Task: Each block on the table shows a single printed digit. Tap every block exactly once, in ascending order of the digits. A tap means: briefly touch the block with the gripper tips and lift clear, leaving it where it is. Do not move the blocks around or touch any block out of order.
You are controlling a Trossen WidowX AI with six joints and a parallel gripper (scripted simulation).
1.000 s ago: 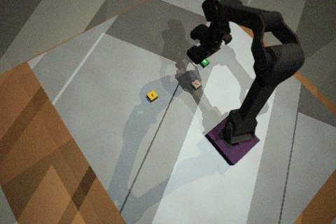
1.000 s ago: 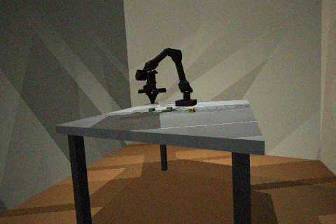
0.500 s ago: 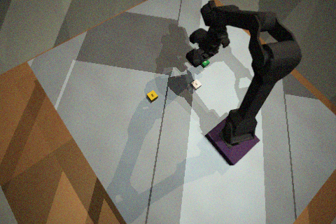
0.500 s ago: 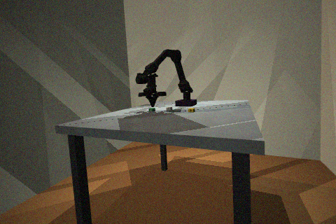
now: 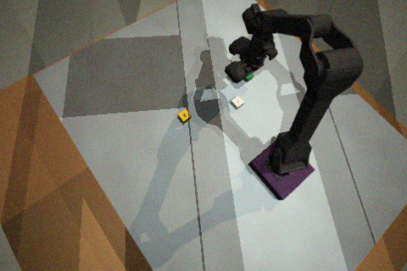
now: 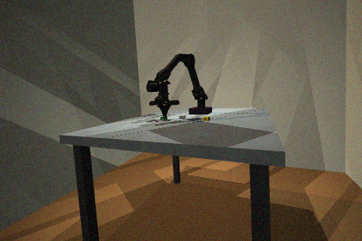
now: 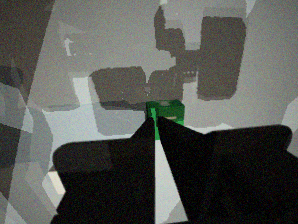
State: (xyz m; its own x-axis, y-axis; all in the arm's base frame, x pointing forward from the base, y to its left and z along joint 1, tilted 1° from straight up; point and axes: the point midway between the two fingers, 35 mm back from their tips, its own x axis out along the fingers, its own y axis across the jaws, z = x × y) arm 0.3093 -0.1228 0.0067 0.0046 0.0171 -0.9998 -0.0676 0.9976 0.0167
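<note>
Right now my gripper tip is 10 mm to the left of the green block and 10 mm above it. Round my gripper tip: white block (90 mm to the left, 70 mm behind, 10 mm below); yellow block (270 mm to the left, 10 mm below, 10 mm behind).
</note>
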